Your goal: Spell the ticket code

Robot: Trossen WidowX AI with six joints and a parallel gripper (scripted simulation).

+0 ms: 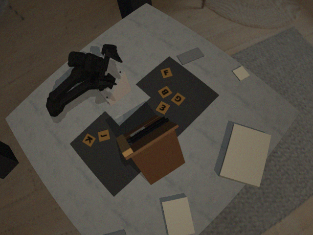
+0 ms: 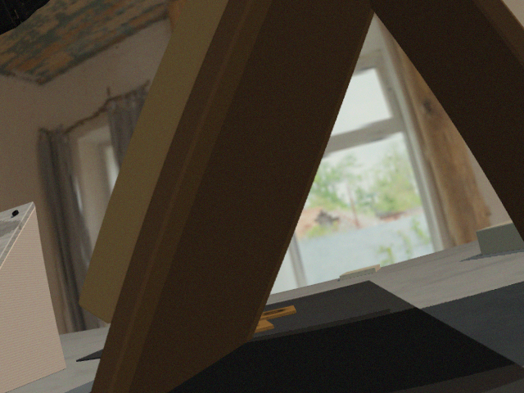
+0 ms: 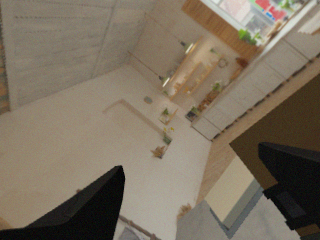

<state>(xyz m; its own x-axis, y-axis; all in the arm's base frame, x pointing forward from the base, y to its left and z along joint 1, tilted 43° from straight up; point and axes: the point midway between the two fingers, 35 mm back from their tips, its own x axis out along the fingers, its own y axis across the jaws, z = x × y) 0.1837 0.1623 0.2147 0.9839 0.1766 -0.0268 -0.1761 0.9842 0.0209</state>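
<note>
My gripper tip is 310 mm above the white ticket, 110 mm short of it and 70 mm to the left of it. From my gripper tip the other things lie so: cream block (560 mm ahead, 400 mm below, 220 mm to the left); then dark mat (410 mm below, 20 mm to the left, 10 mm ahead); then cream pad (600 mm to the left, 410 mm below, 250 mm ahead).
</note>
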